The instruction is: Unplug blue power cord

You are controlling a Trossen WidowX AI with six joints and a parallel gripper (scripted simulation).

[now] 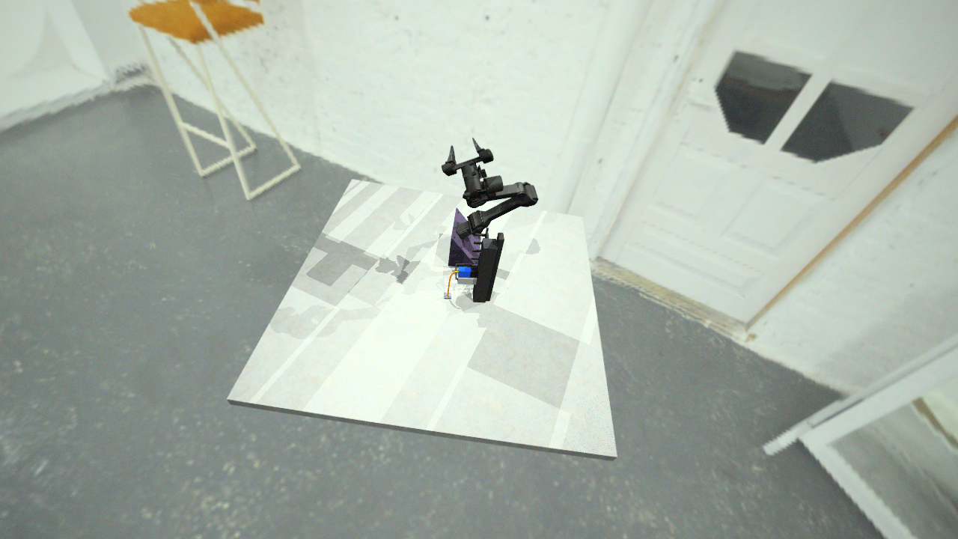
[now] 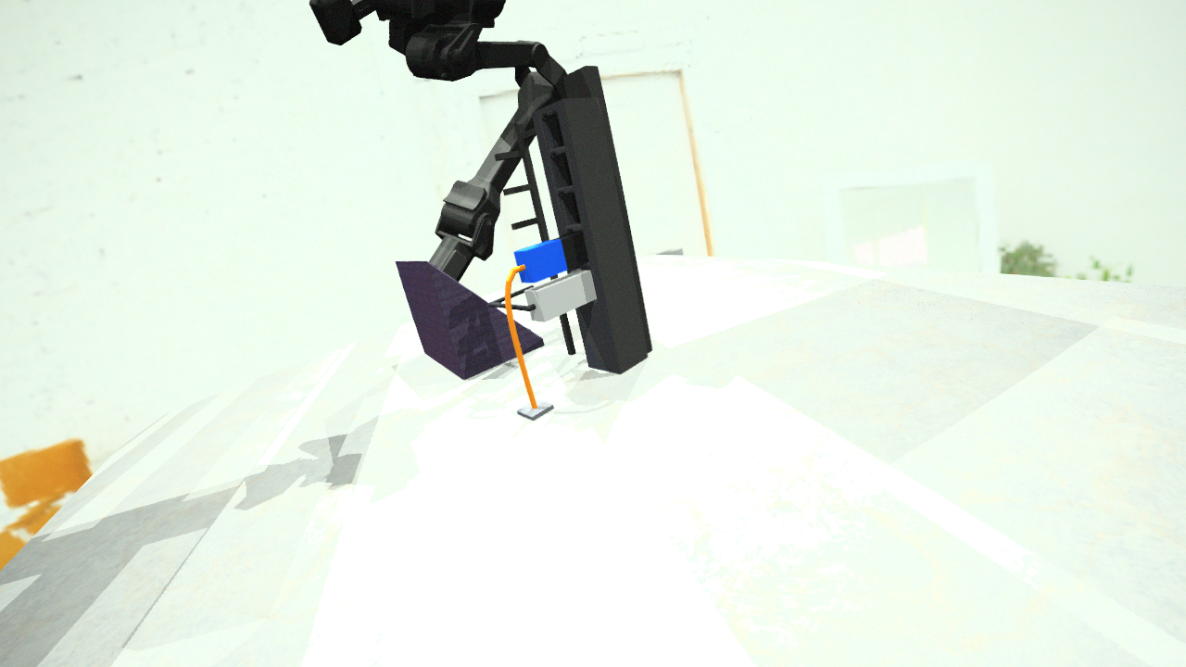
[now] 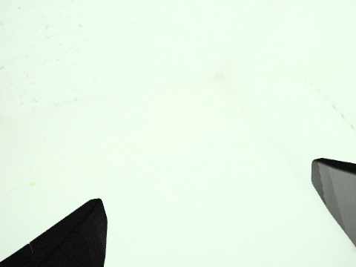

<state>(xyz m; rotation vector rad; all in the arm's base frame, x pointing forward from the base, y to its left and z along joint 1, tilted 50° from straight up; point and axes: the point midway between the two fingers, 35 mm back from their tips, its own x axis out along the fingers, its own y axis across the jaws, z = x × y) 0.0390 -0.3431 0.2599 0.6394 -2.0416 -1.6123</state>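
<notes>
My gripper tip is 420 mm above the blue plug, 240 mm short of it and 90 mm to the right of it. From my gripper tip the other things lie so: power strip 420 mm below, 240 mm ahead, 160 mm to the left; then small grey plate 580 mm below, 250 mm ahead, 20 mm to the left.
</notes>
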